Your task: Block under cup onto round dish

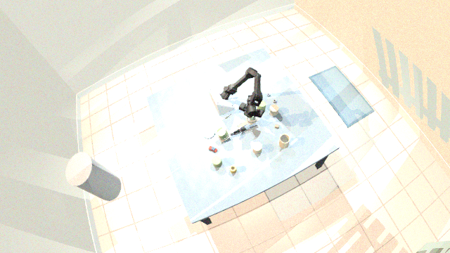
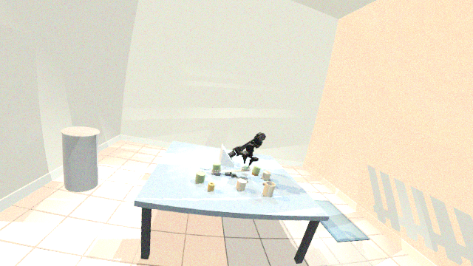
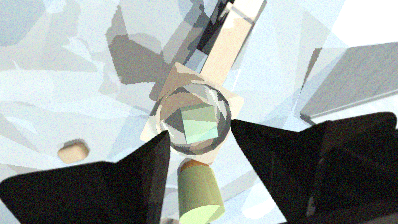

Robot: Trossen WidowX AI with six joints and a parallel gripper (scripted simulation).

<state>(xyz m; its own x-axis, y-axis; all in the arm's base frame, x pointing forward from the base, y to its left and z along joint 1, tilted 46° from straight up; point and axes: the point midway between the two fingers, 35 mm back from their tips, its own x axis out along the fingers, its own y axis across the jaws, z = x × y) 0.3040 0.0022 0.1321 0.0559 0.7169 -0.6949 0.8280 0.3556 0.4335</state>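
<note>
My gripper tip is now 350 mm to the left of the round dish, 110 mm above it and 100 mm past it. Also, from my gripper tip: red toy car (380 mm to the right, 100 mm below, 50 mm ahead); orange ring (130 mm to the left, 100 mm below, 70 mm behind); balance beam (120 mm to the right, 70 mm below).
</note>
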